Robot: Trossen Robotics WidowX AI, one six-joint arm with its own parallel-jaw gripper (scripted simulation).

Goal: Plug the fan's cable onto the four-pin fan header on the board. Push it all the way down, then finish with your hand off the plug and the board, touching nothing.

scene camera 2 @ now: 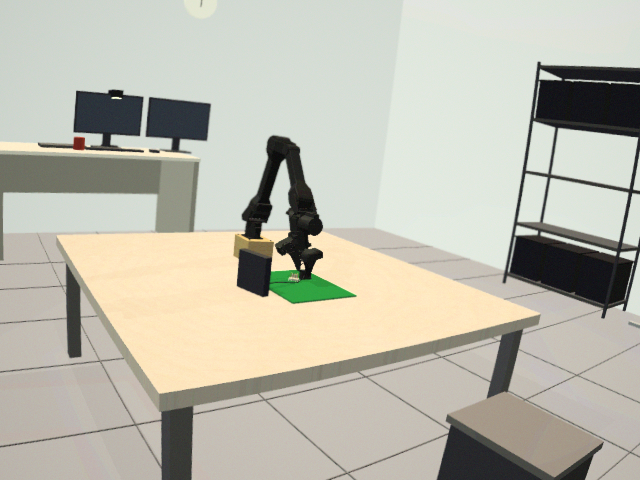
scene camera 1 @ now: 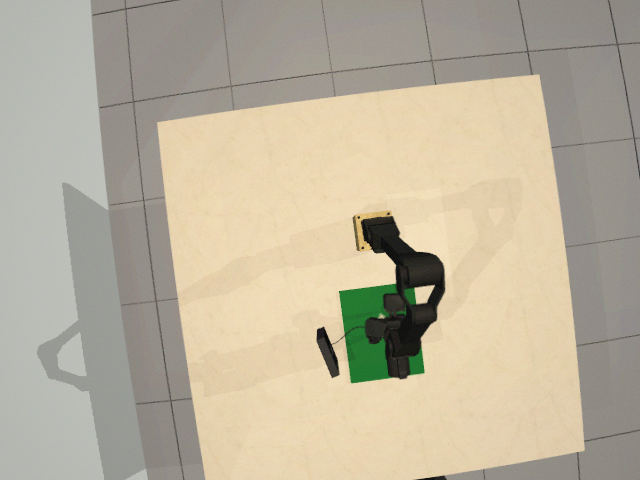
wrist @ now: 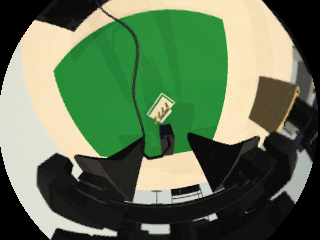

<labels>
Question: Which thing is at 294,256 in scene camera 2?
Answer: My gripper.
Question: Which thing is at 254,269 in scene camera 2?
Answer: A black fan.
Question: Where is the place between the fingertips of my gripper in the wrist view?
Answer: At 166,138
</labels>
